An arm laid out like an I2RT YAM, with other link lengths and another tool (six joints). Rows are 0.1 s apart.
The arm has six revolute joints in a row. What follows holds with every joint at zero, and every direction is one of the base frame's.
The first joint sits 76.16 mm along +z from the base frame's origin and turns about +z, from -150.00 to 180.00 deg.
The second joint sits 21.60 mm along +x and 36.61 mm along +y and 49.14 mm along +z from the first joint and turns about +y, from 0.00 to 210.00 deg.
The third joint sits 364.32 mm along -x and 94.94 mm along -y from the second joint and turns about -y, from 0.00 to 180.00 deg.
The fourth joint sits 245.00 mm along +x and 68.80 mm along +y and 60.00 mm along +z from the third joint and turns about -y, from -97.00 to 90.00 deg.
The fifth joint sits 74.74 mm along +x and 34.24 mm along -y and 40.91 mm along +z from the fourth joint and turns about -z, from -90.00 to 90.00 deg.
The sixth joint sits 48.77 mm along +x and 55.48 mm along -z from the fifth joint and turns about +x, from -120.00 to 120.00 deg.
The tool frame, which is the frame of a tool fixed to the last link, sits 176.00 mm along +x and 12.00 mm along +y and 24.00 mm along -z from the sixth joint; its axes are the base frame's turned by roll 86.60, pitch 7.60 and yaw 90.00 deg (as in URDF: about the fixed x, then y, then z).
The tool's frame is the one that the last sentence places.
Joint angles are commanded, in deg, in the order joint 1, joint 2, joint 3, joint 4, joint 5, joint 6. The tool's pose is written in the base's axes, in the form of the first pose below.
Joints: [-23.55, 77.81, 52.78, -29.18, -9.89, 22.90]
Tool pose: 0.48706 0.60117 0.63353 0.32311; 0.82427 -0.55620 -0.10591 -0.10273; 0.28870 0.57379 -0.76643 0.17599; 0 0 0 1
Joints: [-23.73, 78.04, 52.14, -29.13, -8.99, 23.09]
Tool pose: 0.50438 0.60307 0.61798 0.31917; 0.81802 -0.56288 -0.11836 -0.10584; 0.27647 0.56522 -0.77723 0.16981; 0 0 0 1
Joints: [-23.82, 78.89, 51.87, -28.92, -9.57, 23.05]
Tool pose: 0.50365 0.61201 0.60974 0.31967; 0.81660 -0.56761 -0.10480 -0.10423; 0.28195 0.55069 -0.78565 0.16432; 0 0 0 1
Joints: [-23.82, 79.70, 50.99, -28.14, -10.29, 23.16]
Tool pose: 0.50218 0.62061 0.60222 0.31961; 0.81442 -0.57356 -0.08805 -0.10117; 0.29076 0.53467 -0.79346 0.15655; 0 0 0 1
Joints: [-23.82, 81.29, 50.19, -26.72, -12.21, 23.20]
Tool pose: 0.48916 0.63284 0.60020 0.32388; 0.81308 -0.57989 -0.05123 -0.09512; 0.31563 0.51307 -0.79821 0.14772; 0 0 0 1
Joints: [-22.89, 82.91, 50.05, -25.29, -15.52, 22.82]
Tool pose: 0.44156 0.65569 0.61246 0.33374; 0.82278 -0.56816 0.01506 -0.08012; 0.35785 0.49727 -0.79036 0.14457; 0 0 0 1
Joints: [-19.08, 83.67, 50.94, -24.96, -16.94, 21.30]
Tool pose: 0.34999 0.70121 0.62114 0.34517; 0.86236 -0.50014 0.07870 -0.05510; 0.36584 0.50811 -0.77974 0.14800; 0 0 0 1
